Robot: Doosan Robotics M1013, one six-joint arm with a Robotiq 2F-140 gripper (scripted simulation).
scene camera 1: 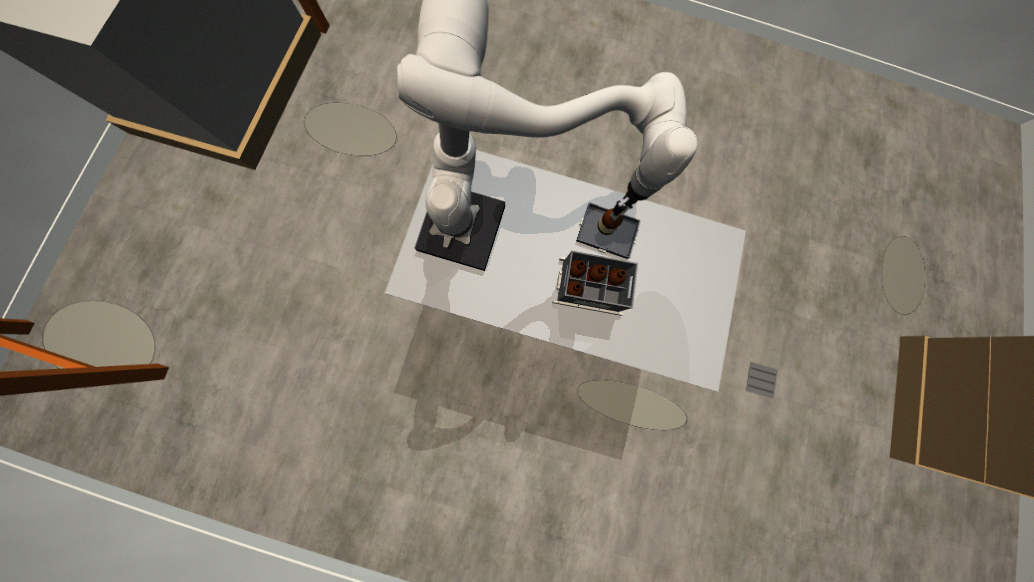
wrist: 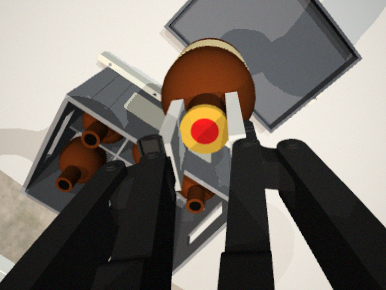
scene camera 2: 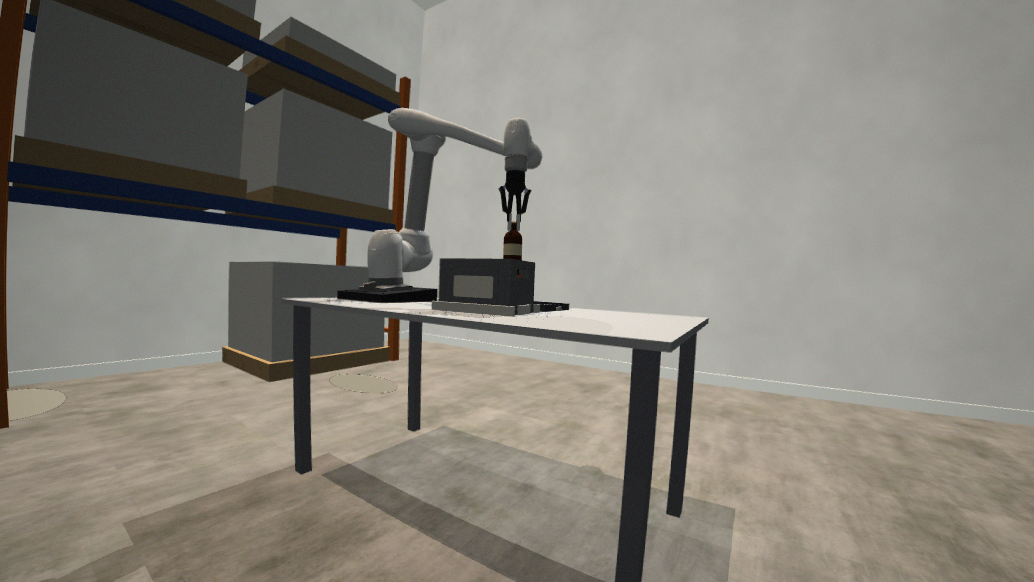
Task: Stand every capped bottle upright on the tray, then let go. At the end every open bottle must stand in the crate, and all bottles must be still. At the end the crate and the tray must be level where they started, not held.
dark grey crate: scene camera 1; wrist; scene camera 2 478, 281
same spot on dark grey crate: [wrist: 107, 96] = [scene camera 1: 577, 257]
